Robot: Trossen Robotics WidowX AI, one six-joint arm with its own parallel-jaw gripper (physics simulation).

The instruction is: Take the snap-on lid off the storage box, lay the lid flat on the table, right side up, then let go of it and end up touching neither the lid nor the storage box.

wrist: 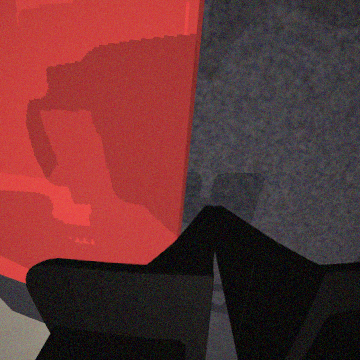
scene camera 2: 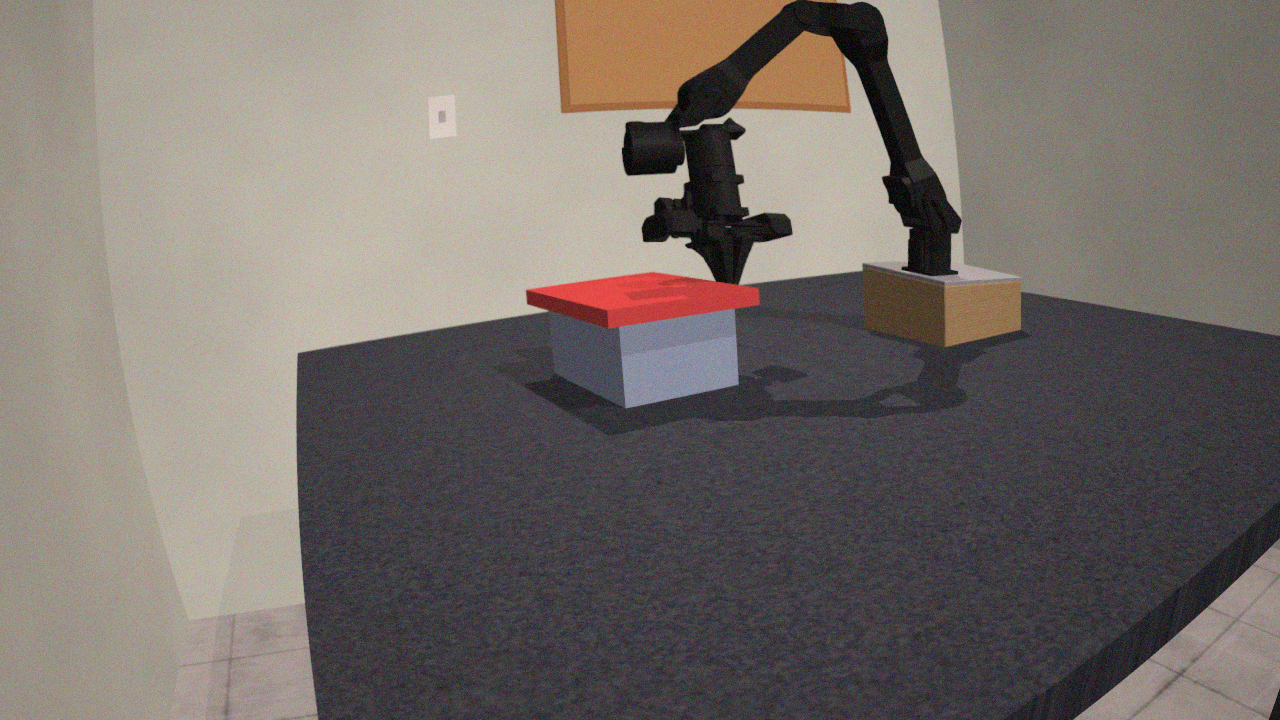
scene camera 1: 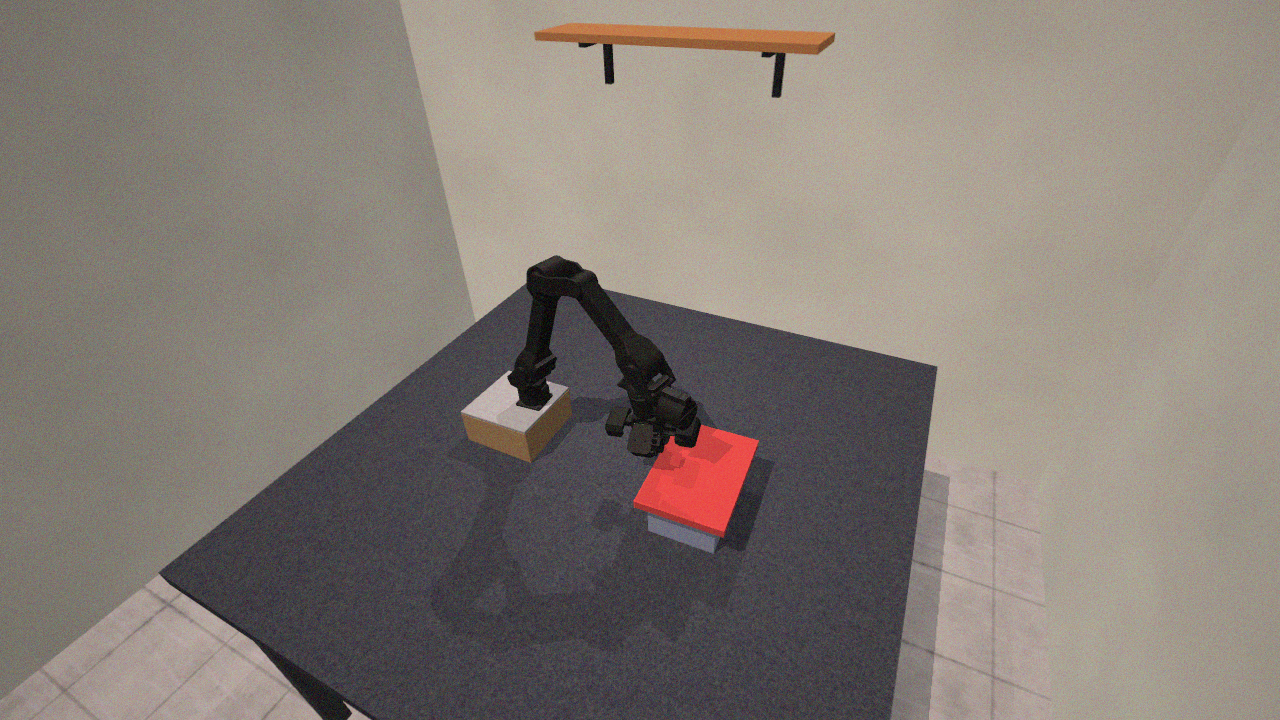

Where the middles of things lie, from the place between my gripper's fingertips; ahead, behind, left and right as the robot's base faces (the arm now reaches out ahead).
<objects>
Now: hand 100 mm short of the red lid (scene camera 1: 699, 487), 40 mm to the left of it and 10 mm below it.
</objects>
